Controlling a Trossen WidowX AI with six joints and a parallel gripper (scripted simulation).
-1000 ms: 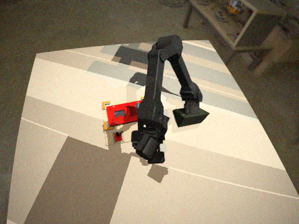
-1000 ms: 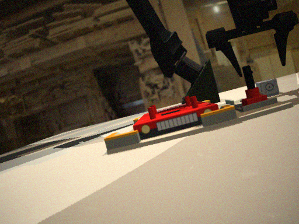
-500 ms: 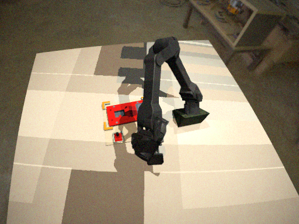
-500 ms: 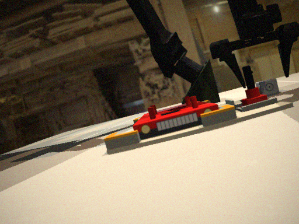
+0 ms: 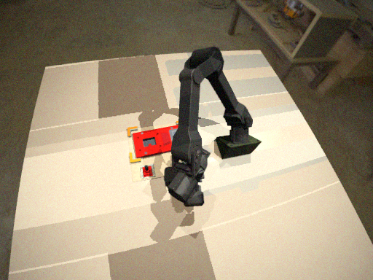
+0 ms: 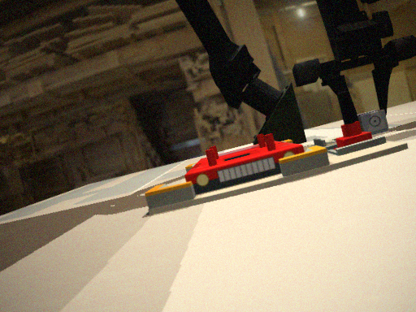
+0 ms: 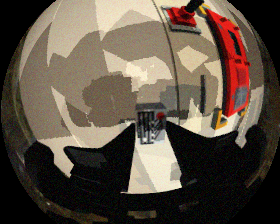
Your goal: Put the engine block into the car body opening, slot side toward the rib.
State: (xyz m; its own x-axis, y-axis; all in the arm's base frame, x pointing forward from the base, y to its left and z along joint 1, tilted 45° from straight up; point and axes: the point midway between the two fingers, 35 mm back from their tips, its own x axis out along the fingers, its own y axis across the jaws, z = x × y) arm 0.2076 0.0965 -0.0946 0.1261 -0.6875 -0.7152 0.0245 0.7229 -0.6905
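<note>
Right now the black peg is 15 cm ahead of my gripper tip, 5 cm to the right of it and 2 cm above it. Round my gripper tip: grey engine block: 1 cm below.
</note>
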